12 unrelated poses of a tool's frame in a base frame.
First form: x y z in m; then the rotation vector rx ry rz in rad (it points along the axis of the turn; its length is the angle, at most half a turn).
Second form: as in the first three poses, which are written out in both.
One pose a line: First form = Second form
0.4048 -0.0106 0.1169 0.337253 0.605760 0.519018 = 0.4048 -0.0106 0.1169 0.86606 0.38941 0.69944 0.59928
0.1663 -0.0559 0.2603 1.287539 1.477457 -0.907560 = 0.1663 -0.0559 0.2603 2.15970 0.59617 0.68410 -0.42023
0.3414 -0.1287 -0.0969 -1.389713 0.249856 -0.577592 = 0.3414 -0.1287 -0.0969 1.52556 -0.91095 0.16378 -0.37861
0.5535 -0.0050 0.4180 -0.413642 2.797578 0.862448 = 0.5535 -0.0050 0.4180 2.95658 -0.13991 0.94622 0.29170
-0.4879 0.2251 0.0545 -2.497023 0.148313 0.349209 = -0.4879 0.2251 0.0545 2.52568 -0.98865 0.05872 0.13826
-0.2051 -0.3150 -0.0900 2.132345 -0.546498 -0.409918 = -0.2051 -0.3150 -0.0900 2.23910 0.95232 -0.24407 -0.18307
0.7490 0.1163 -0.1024 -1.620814 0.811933 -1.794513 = 0.7490 0.1163 -0.1024 2.55079 -0.63542 0.31831 -0.70351
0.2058 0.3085 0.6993 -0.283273 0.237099 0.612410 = 0.2058 0.3085 0.6993 0.71520 -0.39608 0.33152 0.85628
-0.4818 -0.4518 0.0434 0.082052 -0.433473 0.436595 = -0.4818 -0.4518 0.0434 0.62068 0.13220 -0.69838 0.70341
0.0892 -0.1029 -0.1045 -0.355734 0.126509 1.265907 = 0.0892 -0.1029 -0.1045 1.32101 -0.26929 0.09577 0.95829
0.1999 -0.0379 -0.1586 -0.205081 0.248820 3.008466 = 0.1999 -0.0379 -0.1586 3.02570 -0.06778 0.08224 0.99431
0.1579 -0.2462 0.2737 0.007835 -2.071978 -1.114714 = 0.1579 -0.2462 0.2737 2.35282 0.00333 -0.88064 -0.47378
